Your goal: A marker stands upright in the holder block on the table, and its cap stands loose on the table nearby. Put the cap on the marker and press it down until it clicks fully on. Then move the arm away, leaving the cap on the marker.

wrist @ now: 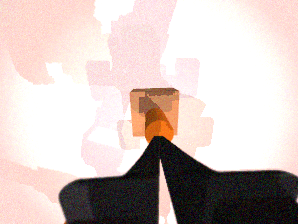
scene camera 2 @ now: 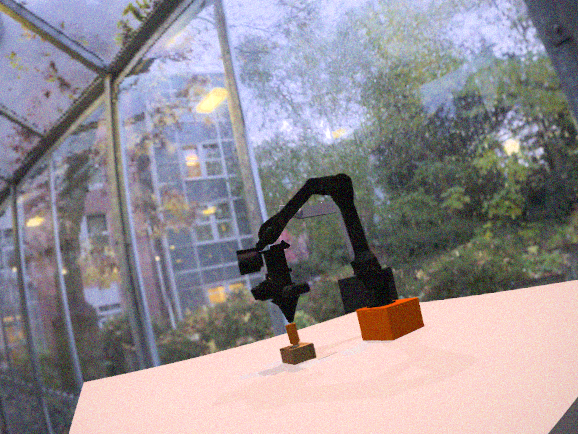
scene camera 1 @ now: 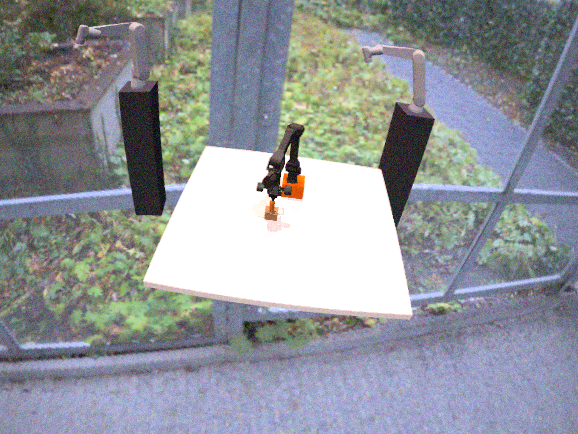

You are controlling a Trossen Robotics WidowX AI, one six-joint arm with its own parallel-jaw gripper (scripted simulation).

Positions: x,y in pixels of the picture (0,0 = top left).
Scene:
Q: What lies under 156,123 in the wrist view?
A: An orange cap.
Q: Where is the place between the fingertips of my gripper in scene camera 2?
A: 291,322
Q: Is my gripper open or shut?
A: Shut.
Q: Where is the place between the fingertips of my gripper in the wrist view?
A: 158,140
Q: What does my gripper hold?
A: Nothing.

